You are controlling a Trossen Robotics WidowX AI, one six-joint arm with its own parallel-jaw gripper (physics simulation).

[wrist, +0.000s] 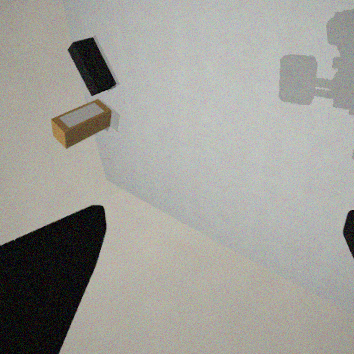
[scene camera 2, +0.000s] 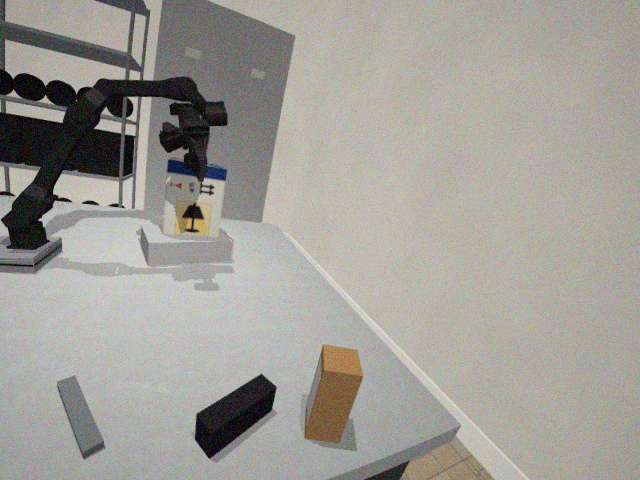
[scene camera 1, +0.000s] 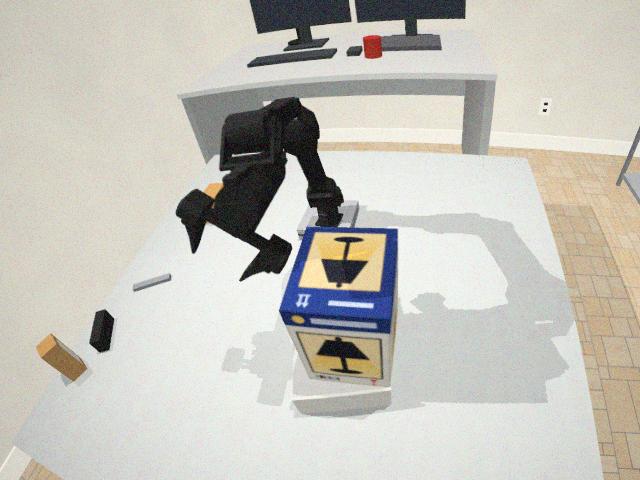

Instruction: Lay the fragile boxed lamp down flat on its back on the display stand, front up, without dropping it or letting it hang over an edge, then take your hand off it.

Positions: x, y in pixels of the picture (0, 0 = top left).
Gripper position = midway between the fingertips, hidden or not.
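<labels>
On the table: a grey bar [scene camera 2: 87, 434] and a black block [scene camera 2: 219, 424]. My gripper [scene camera 1: 217, 266] is open and holds nothing.
</labels>
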